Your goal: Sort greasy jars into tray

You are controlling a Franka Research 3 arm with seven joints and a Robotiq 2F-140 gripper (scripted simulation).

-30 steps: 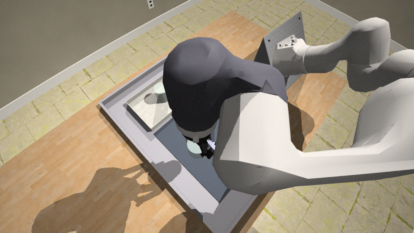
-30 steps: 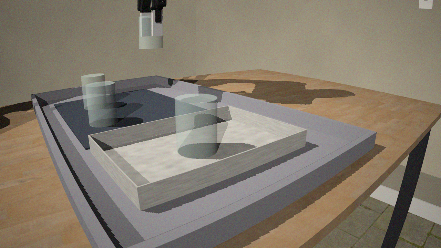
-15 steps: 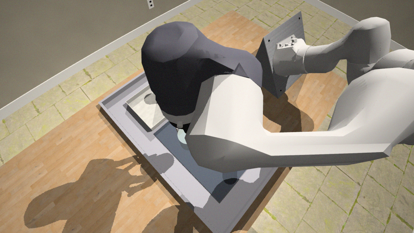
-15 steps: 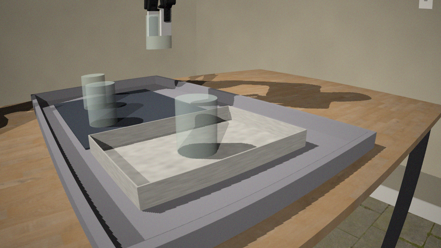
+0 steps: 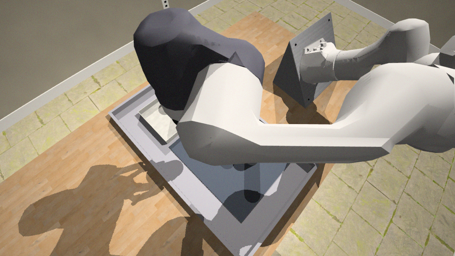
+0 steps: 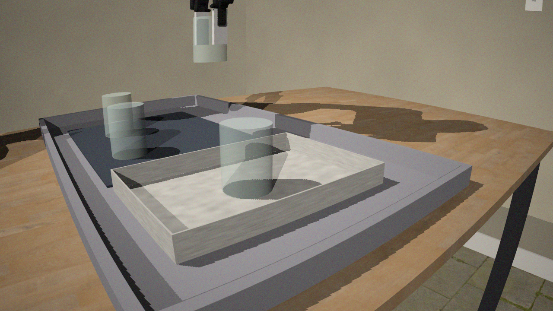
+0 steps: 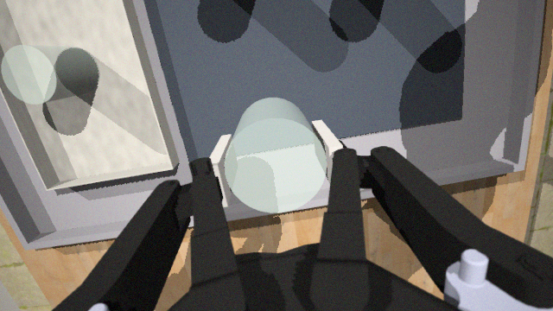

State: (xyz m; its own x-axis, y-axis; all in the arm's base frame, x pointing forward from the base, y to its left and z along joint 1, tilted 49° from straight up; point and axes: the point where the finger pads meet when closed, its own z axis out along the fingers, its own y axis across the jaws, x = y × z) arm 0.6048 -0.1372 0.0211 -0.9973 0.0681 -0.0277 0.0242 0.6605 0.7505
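Right now my hand is 25 cm to the left of the tray, 20 cm above it and 9 cm past it. Round my hand: dark drying mat 21 cm below, 9 cm behind, 7 cm to the left; then steel table top 21 cm below, 8 cm behind, 4 cm to the right.
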